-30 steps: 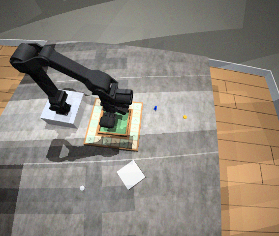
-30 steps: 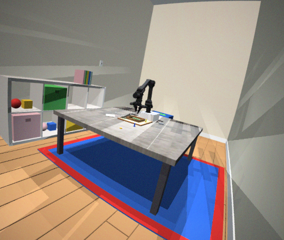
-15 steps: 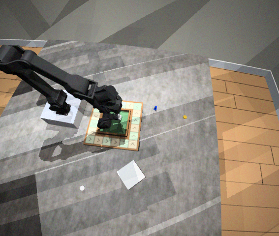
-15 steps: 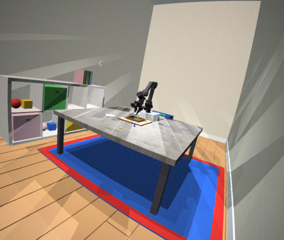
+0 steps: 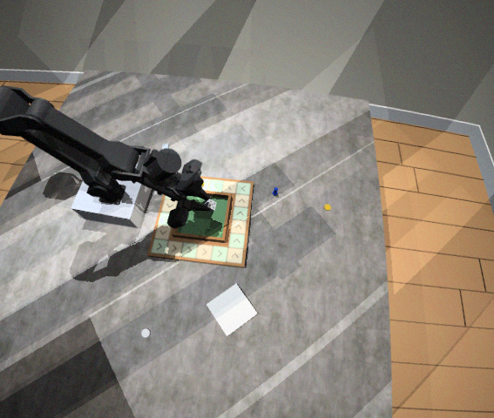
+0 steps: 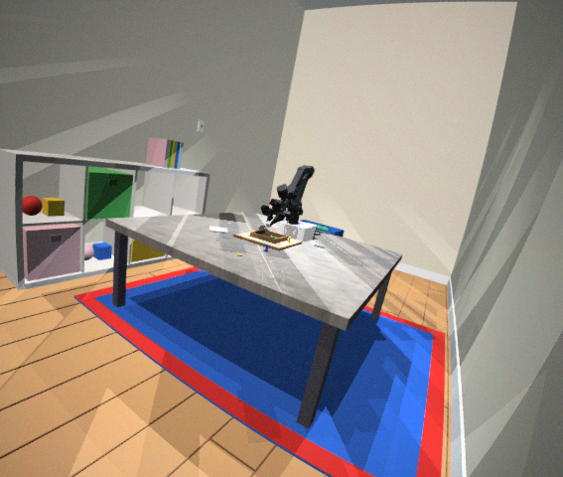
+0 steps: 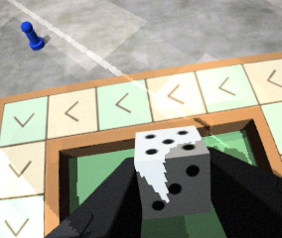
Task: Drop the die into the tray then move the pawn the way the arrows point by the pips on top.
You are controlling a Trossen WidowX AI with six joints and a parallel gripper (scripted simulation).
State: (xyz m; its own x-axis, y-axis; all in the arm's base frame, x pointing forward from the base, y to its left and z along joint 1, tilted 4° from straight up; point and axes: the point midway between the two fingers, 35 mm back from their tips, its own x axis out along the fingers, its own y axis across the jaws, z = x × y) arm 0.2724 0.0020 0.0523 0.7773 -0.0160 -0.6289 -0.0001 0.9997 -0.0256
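Right now the die is right at my gripper tip. The rest, counted from my gripper tip: blue pawn (180 mm ahead, 120 mm to the left, 80 mm below); yellow pawn (110 mm to the left, 70 mm below, 60 mm behind); white card (260 mm to the right, 100 mm ahead, 90 mm below).
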